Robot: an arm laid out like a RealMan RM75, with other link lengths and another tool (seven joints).
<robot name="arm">
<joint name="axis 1" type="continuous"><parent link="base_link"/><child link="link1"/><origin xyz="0 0 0.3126" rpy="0 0 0"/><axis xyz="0 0 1"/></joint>
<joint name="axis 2" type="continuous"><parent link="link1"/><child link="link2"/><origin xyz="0 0 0" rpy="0 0 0"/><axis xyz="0 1 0"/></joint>
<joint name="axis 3" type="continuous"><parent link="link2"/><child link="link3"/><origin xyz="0 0 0.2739" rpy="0 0 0"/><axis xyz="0 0 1"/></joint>
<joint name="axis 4" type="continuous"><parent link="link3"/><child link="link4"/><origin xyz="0 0 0" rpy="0 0 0"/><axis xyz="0 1 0"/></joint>
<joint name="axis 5" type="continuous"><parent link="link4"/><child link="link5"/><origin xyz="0 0 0.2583" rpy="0 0 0"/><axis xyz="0 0 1"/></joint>
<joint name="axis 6" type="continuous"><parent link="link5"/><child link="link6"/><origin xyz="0 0 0" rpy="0 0 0"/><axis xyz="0 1 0"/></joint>
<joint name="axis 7" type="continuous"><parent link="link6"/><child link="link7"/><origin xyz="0 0 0.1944" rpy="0 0 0"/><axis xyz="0 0 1"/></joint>
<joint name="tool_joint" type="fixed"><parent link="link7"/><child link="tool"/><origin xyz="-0.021 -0.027 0.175" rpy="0.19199 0 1.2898"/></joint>
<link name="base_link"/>
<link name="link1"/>
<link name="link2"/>
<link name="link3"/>
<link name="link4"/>
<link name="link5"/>
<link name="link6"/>
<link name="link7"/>
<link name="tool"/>
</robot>
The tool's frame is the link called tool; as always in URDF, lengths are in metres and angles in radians. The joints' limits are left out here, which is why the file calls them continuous.
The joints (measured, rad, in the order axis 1, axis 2, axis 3, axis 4, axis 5, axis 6, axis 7), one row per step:
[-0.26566 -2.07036 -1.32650 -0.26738 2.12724 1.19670 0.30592]
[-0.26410 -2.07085 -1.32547 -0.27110 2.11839 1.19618 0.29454]
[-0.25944 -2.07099 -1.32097 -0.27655 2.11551 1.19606 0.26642]
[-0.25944 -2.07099 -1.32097 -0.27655 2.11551 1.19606 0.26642]
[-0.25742 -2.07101 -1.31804 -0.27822 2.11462 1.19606 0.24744]
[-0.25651 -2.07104 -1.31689 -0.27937 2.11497 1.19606 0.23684]
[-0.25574 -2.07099 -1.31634 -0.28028 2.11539 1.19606 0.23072]
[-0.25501 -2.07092 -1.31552 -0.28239 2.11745 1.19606 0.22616]
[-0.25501 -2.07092 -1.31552 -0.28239 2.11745 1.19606 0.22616]
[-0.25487 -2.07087 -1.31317 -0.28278 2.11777 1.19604 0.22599]
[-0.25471 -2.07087 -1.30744 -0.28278 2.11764 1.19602 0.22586]
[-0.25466 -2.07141 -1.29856 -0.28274 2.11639 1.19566 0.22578]
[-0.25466 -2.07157 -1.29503 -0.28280 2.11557 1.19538 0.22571]
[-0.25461 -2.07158 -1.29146 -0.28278 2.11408 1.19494 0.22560]
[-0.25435 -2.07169 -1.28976 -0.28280 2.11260 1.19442 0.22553]
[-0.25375 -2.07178 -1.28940 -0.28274 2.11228 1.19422 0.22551]
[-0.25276 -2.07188 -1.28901 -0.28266 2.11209 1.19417 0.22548]
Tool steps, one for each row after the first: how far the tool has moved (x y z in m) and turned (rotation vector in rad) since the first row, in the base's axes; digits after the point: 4 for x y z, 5 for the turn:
[-0.0016 -0.0013 0.0004 0.00969 -0.01556 -0.00234]
[-0.0020 -0.0018 -0.0011 0.01798 -0.04184 -0.01547]
[-0.0020 -0.0018 -0.0011 0.01798 -0.04184 -0.01547]
[-0.0022 -0.0019 -0.0023 0.02220 -0.05832 -0.02426]
[-0.0021 -0.0017 -0.0030 0.02442 -0.06735 -0.02977]
[-0.0020 -0.0017 -0.0033 0.02575 -0.07252 -0.03297]
[-0.0010 -0.0009 -0.0039 0.02561 -0.07600 -0.03749]
[-0.0010 -0.0009 -0.0039 0.02561 -0.07600 -0.03749]
[-0.0004 -0.0004 -0.0045 0.02351 -0.07564 -0.03897]
[0.0007 0.0005 -0.0062 0.01865 -0.07467 -0.04136]
[0.0022 0.0019 -0.0090 0.01148 -0.07422 -0.04447]
[0.0027 0.0024 -0.0101 0.00883 -0.07426 -0.04558]
[0.0030 0.0027 -0.0110 0.00656 -0.07453 -0.04617]
[0.0027 0.0026 -0.0115 0.00583 -0.07528 -0.04569]
[0.0024 0.0023 -0.0117 0.00561 -0.07553 -0.04494]
[0.0019 0.0017 -0.0118 0.00537 -0.07565 -0.04394]

